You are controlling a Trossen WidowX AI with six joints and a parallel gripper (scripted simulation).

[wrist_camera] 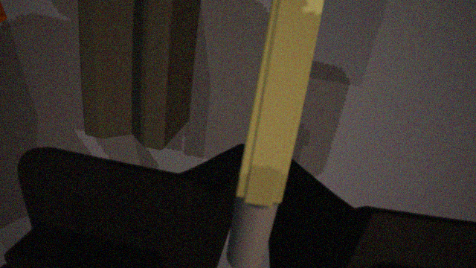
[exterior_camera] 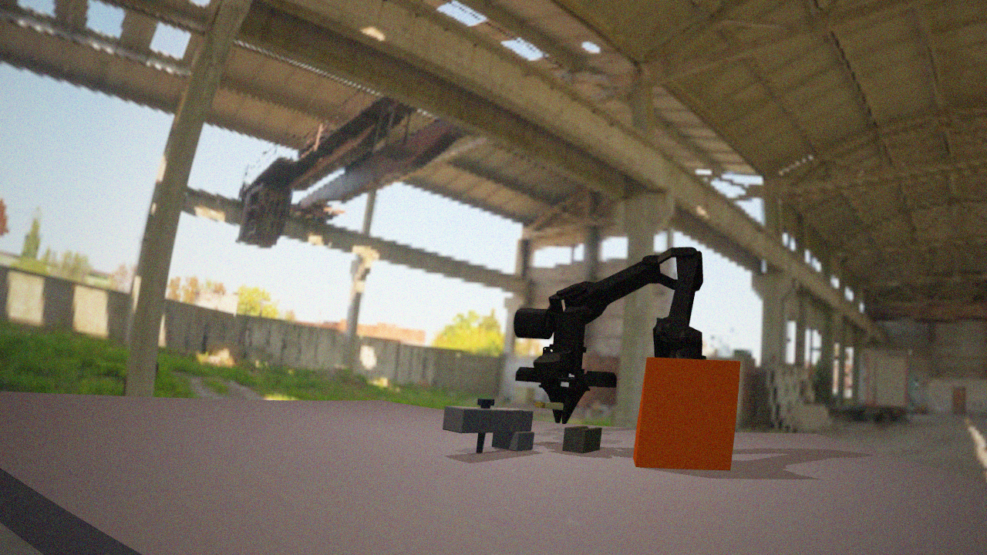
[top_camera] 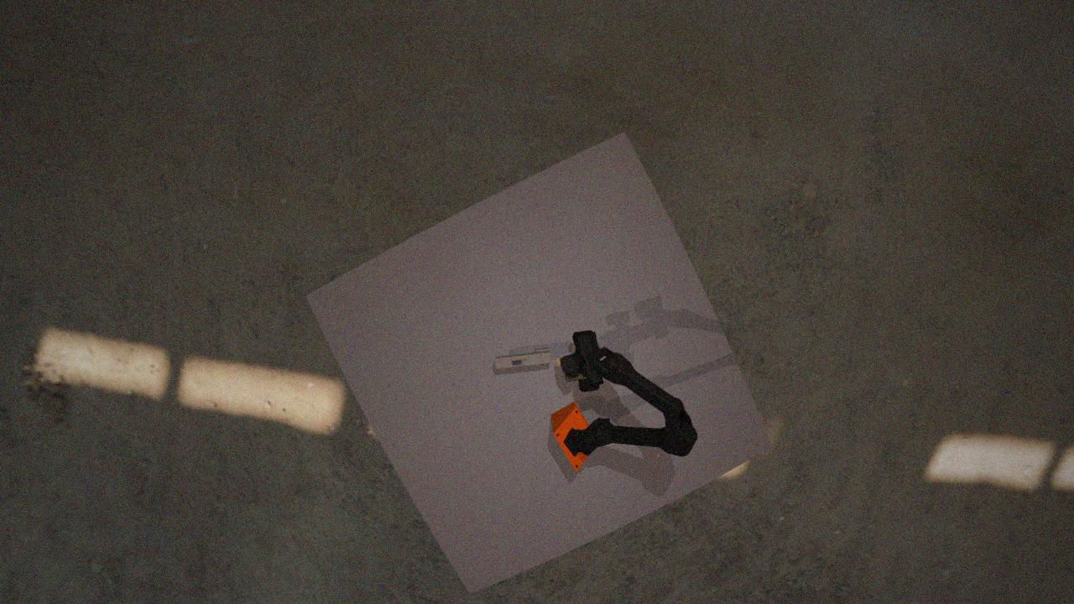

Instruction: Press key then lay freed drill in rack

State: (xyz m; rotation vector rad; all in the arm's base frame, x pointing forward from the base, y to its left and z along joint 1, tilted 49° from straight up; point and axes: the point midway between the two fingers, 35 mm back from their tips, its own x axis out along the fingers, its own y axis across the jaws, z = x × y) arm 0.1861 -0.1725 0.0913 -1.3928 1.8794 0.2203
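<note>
My gripper tip is 30 mm to the right of the yellow drill, 30 mm below it and 20 mm short of it. The rest, counted from my gripper tip: rack: 60 mm to the left, 40 mm behind, 20 mm below; grey fixture block: 160 mm to the left, 110 mm ahead; black key: 190 mm to the left, 120 mm ahead, 10 mm above.
</note>
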